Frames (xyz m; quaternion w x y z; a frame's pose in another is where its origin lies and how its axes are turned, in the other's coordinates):
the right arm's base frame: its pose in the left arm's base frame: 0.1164 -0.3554 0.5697 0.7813 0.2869 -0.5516 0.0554
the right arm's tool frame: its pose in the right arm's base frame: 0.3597 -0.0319 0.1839 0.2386 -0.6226 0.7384 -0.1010
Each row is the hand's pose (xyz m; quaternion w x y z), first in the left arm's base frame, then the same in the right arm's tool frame.
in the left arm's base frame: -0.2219 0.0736 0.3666 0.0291 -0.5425 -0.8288 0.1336
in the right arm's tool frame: -0.3076 0.8369 -0.1572 0.1495 0.3056 0.8184 0.4631
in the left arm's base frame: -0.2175 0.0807 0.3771 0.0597 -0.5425 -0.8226 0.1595
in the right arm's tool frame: -0.3154 0.8325 -0.1472 0.1281 0.3058 0.8375 0.4344
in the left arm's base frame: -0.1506 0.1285 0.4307 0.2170 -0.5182 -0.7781 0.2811
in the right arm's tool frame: -0.3394 0.8149 -0.0537 0.0199 0.2857 0.9162 0.2801
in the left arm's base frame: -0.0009 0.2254 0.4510 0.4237 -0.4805 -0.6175 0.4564
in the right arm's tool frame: -0.3340 0.8494 0.1224 0.1617 -0.2819 -0.9455 -0.0216
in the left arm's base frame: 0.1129 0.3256 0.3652 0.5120 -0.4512 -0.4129 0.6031
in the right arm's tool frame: -0.2943 0.9725 0.2391 0.2797 -0.3284 -0.8785 0.2053
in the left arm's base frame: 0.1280 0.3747 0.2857 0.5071 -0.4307 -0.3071 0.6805
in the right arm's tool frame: -0.2769 1.0648 0.2512 0.2988 -0.3693 -0.8212 0.3162
